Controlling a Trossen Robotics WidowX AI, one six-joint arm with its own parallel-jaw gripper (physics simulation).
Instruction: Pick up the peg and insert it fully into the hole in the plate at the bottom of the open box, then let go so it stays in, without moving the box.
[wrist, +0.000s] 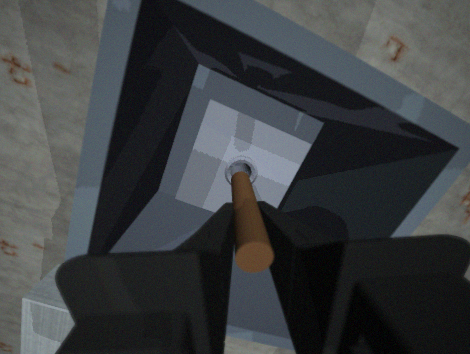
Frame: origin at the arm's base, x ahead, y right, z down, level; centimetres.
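Seen in the pictures: gripper, fingertip midpoint: (244, 209).
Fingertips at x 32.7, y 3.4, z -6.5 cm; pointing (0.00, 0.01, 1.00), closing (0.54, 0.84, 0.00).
A point is followed by its place in that frame.
An orange-brown round peg (248, 220) @(y 2.7, x 33.6, z -9.4 cm) is held between the two dark fingers of my gripper (244, 209) @(y 3.4, x 32.7, z -6.5 cm), which is shut on it. The peg's near end faces the camera, and its far end points down into the open grey-blue box (89, 150) @(y -4.2, x 32.7, z -8.4 cm). In the wrist view the far end overlaps the lower part of the ringed hole (242, 165) in the pale square plate (280, 150) @(y 5.4, x 36.2, z -0.4 cm) on the box bottom. The upper part of the hole still shows beyond the peg. Whether the tip is above the hole or in it, I cannot tell. The fingers hide part of the near side of the box.
The box walls rise around the plate on all sides, with a wide rim (350, 60) @(y 2.9, x 40.7, z -8.4 cm). A pale metallic block (45, 320) @(y -7.2, x 5.2, z 0.0 cm) stands at the lower left, close to the box. The box stands on a mottled grey surface (30, 175) @(y -16.1, x 19.1, z 5.4 cm) with rust-coloured marks.
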